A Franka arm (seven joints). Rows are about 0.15 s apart.
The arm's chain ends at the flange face. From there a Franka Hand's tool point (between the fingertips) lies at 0.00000 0.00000 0.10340 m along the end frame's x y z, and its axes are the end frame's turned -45 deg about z.
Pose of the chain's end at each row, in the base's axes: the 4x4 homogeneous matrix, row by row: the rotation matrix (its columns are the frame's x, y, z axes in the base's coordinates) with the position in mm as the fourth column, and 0 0 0 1 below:
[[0.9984 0.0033 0.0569 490.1], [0.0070 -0.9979 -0.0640 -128.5], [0.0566 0.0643 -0.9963 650.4], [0 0 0 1]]
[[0.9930 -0.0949 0.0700 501.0], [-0.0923 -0.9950 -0.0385 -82.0], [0.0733 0.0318 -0.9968 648.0], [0 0 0 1]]
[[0.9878 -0.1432 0.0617 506.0], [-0.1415 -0.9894 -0.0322 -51.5], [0.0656 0.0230 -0.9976 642.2], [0 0 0 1]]
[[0.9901 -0.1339 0.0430 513.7], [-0.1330 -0.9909 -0.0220 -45.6], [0.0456 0.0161 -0.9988 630.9], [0 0 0 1]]
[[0.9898 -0.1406 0.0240 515.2], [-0.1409 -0.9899 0.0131 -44.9], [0.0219 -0.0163 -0.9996 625.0], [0 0 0 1]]
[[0.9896 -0.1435 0.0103 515.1], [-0.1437 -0.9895 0.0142 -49.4], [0.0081 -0.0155 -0.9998 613.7], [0 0 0 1]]
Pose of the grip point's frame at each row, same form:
[[0.7036 0.7083 0.0569 496.0], [0.7106 -0.7007 -0.0640 -135.1], [-0.0054 0.0855 -0.9963 547.4], [0 0 0 1]]
[[0.7693 0.6351 0.0700 508.2], [0.6383 -0.7688 -0.0385 -86.0], [0.0293 0.0743 -0.9968 544.9], [0 0 0 1]]
[[0.7997 0.5972 0.0617 512.4], [0.5996 -0.7997 -0.0322 -54.8], [0.0301 0.0626 -0.9976 539.0], [0 0 0 1]]
[[0.7948 0.6054 0.0430 518.1], [0.6066 -0.7947 -0.0220 -47.9], [0.0209 0.0436 -0.9988 527.6], [0 0 0 1]]
[[0.7993 0.6005 0.0240 517.7], [0.6003 -0.7996 0.0131 -43.5], [0.0270 0.0040 -0.9996 521.6], [0 0 0 1]]
[[0.8012 0.5983 0.0103 516.2], [0.5981 -0.8013 0.0142 -47.9], [0.0167 -0.0052 -0.9998 510.3], [0 0 0 1]]

